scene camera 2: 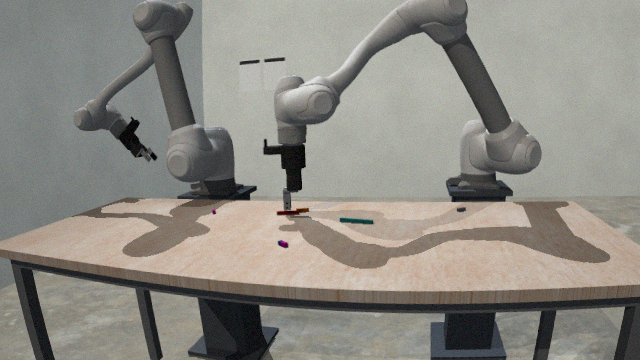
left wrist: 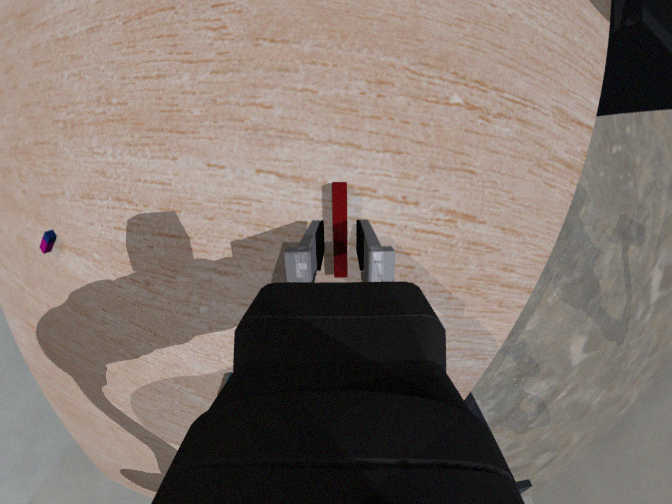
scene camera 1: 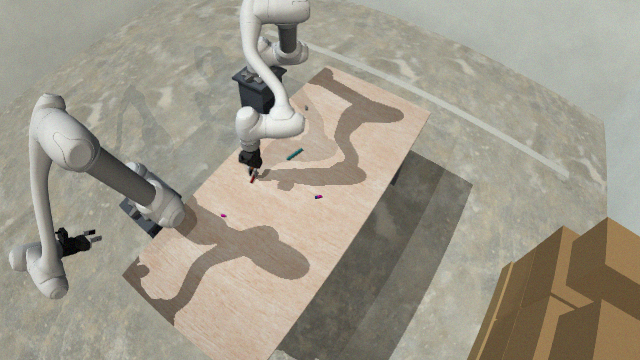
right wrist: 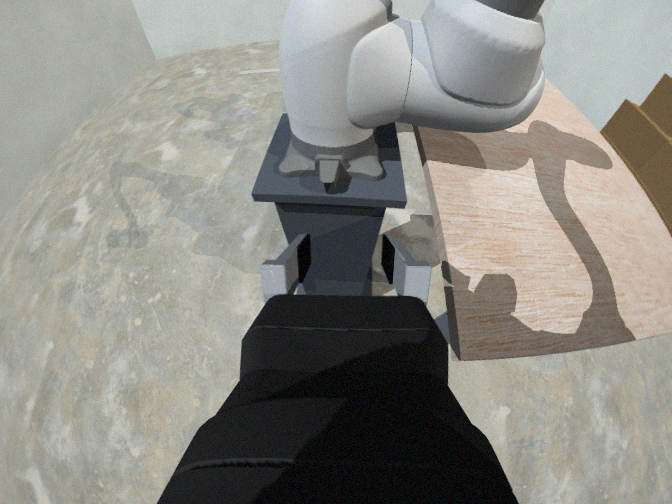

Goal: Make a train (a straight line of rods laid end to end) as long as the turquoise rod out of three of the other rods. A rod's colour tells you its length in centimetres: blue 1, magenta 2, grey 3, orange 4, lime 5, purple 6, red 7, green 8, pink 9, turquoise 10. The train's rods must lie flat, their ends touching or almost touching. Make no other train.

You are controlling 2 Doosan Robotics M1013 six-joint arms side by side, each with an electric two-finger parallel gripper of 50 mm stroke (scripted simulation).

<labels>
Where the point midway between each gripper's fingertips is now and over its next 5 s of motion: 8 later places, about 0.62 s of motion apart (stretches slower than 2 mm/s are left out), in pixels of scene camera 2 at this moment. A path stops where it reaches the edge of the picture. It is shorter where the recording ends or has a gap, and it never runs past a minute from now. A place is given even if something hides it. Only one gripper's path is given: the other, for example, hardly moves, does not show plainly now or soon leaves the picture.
My left gripper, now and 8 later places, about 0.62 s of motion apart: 287,209; 287,212; 286,196; 286,182; 278,189; 289,204; 293,212; 294,238; 295,245
</labels>
